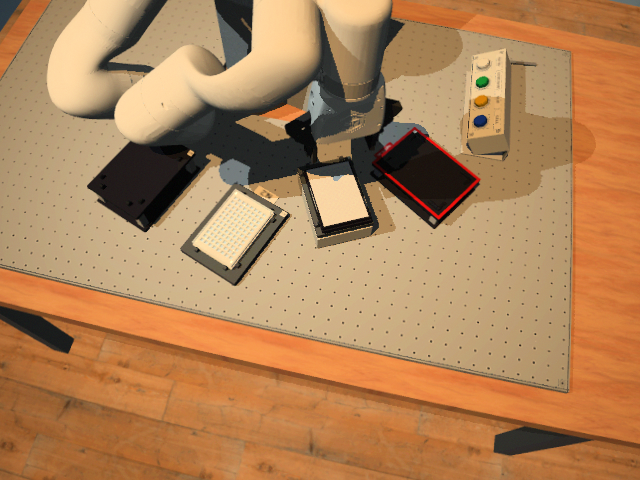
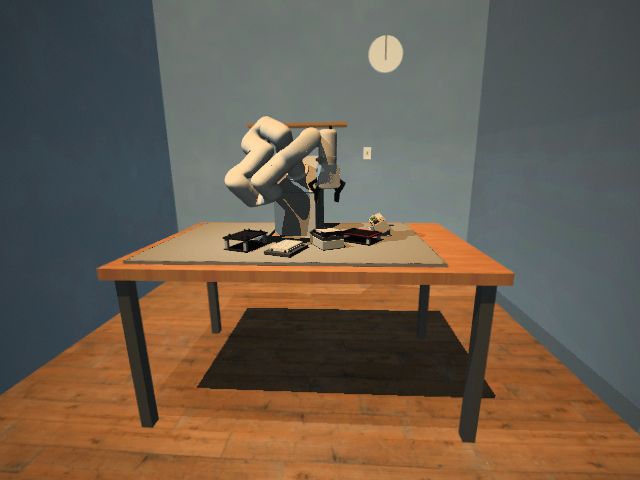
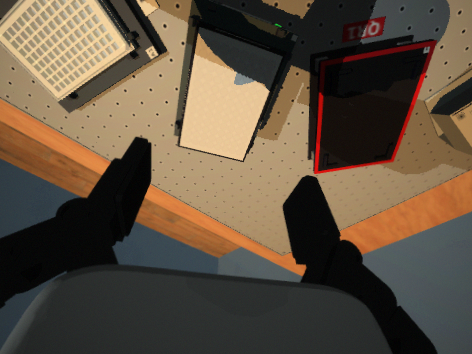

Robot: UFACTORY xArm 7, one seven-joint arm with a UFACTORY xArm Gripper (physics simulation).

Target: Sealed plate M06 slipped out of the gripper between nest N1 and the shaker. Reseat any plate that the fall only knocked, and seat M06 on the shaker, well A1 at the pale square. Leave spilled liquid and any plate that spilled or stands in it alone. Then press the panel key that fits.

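Frame: origin at the arm's base, x ahead, y left, z up, level; centimetres.
Seen in the pictures: gripper, fingertip midpoint: [image 1: 340,149] [image 2: 327,202] [image 3: 226,176]; arm's base at its link origin: [image 2: 297,171].
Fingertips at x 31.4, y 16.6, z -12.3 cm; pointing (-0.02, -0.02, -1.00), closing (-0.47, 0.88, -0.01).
Pixels of each thing's top centre, then the offset from my fingertips to it. "spot": a spot on its surface instead. Level surfaces: height alone.
- shaker at a spot on its surface: [image 1: 343,238] [image 2: 333,244] spot: dx +6.6, dy +2.7, dz -17.0 cm
- sealed plate at its top centre: [image 3: 224,108] [image 1: 336,191] [image 2: 327,228] dx +0.9, dy +0.1, dz -11.3 cm
- shaker's pale square at a spot on its surface: [image 3: 294,36] spot: dx -8.1, dy +0.7, dz -13.5 cm
- white well plate at its top centre: [image 3: 59,41] [image 1: 233,226] [image 2: 286,243] dx +9.0, dy -16.6, dz -16.0 cm
- dark grey nest at a spot on its surface: [image 1: 263,248] spot: dx +10.9, dy -10.8, dz -18.4 cm
- key panel at its top centre: [image 1: 496,87] [image 2: 378,215] dx -28.8, dy +25.9, dz -10.7 cm
- perforated mat at its surface level: dz -19.0 cm
My gripper [image 1: 342,149] [image 2: 326,197] [image 3: 226,176] is open and empty, raised above and behind the shaker. The shaker [image 1: 343,238] [image 2: 328,243] carries a sealed plate [image 1: 338,198] [image 3: 225,105] with a black rim and pale top; it looks flat, but its name and well A1 cannot be read. The shaker's pale square [image 3: 294,36] shows at a corner, near a green light. A white well plate [image 1: 235,227] [image 2: 287,245] [image 3: 65,45] lies in a dark grey nest [image 1: 263,248]. The key panel [image 1: 488,103] [image 2: 379,225] has white, green, amber and blue keys.
A red-rimmed black stand [image 1: 439,215] [image 2: 364,233] [image 3: 357,167], labelled QR1, is right of the shaker. A raised black stand [image 1: 139,180] [image 2: 245,235] is left of the nest. Bluish patches lie on the perforated mat [image 1: 413,320]; whether light or liquid I cannot tell.
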